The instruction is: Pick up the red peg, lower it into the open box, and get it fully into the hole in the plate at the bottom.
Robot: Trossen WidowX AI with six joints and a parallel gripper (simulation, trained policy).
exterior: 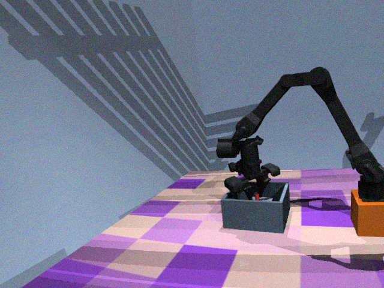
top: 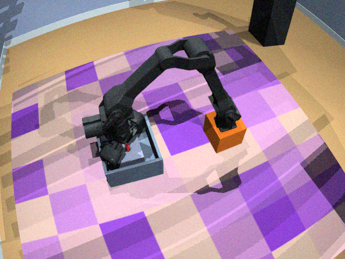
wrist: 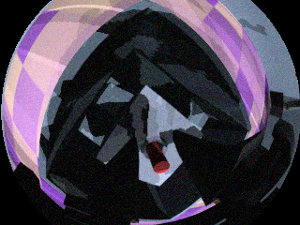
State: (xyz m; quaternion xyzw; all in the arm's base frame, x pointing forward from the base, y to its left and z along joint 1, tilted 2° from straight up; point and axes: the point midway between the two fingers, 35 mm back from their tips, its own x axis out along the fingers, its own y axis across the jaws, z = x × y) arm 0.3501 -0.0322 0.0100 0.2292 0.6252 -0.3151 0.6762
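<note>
Right now my gripper tip is 10 mm past the red peg, 10 mm to the right of it and 10 mm above it. From my gripper tip the other things lie so: dark grey box: 10 mm behind, 10 mm to the left, 40 mm below.
</note>
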